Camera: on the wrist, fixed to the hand. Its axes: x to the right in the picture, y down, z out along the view.
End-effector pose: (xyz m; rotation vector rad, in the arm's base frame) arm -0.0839 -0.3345 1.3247 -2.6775 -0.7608 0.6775
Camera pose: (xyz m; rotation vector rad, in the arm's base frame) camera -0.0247 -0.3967 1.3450 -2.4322 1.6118 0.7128
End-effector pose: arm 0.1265 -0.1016 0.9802 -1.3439 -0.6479 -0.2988
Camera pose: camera 0.1812 -0.1393 0.9221 -1.1459 0.6041 0.9782
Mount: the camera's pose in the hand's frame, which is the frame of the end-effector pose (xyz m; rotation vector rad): 0.0029 0.0686 -0.0555 0.3154 0.1398 1.6318
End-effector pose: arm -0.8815 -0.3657 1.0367 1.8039 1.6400 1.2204
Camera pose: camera -0.8868 -0.3920 1.1208 -2.2845 -0.0015 -1.0624
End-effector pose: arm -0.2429 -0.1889 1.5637 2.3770 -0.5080 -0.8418
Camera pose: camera -0.2149 -0.2222 1.6405 1.3709 -2.1103 0.1961
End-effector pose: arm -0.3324 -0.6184 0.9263 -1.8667 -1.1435 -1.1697
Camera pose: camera -0.2889 -0.6927 0.9458 -1.6266 0.4069 -0.1085
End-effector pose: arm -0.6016 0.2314 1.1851 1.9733 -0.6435 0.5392
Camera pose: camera -0.6489 0.2524 1.2566 1.2237 -2.1194 1.7567
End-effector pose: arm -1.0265 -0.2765 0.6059 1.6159 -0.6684 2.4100
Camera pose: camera -1.0997 -0.3127 0.5724 -0.3786 0.9869 -1.5502
